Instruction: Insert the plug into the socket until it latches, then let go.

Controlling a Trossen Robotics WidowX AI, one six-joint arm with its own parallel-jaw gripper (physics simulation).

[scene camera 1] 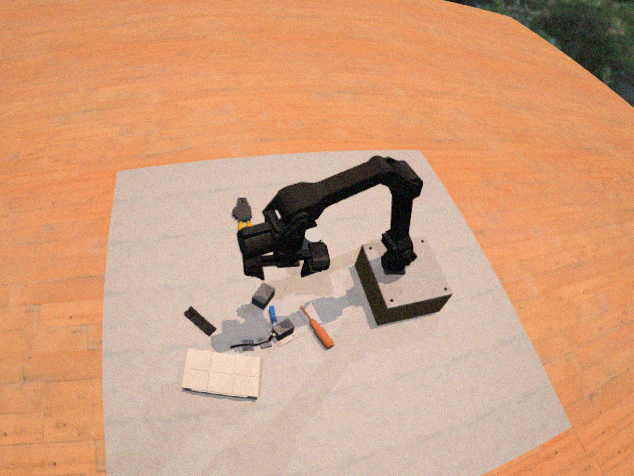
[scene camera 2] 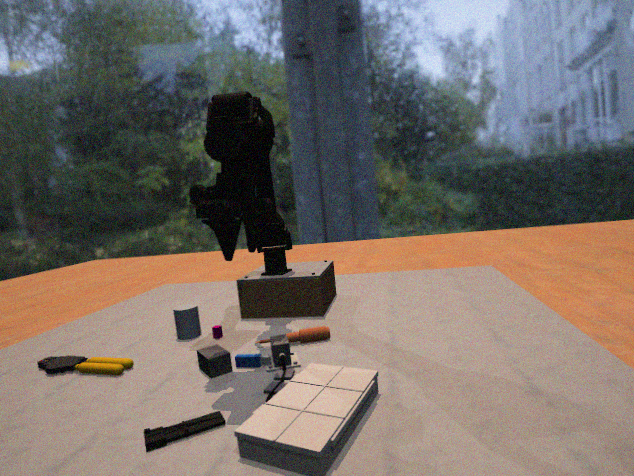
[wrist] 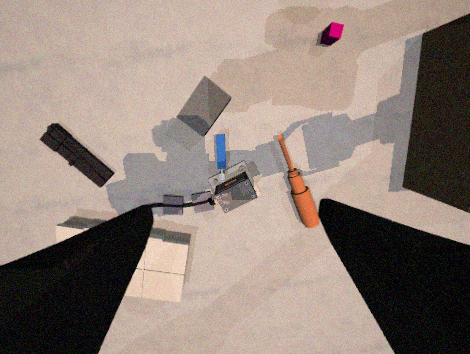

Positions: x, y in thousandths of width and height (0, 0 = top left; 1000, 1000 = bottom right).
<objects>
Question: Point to a white tiled tray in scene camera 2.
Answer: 491, 881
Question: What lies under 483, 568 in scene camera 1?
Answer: The gripper.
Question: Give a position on a white tiled tray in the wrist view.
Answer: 341, 775
</objects>
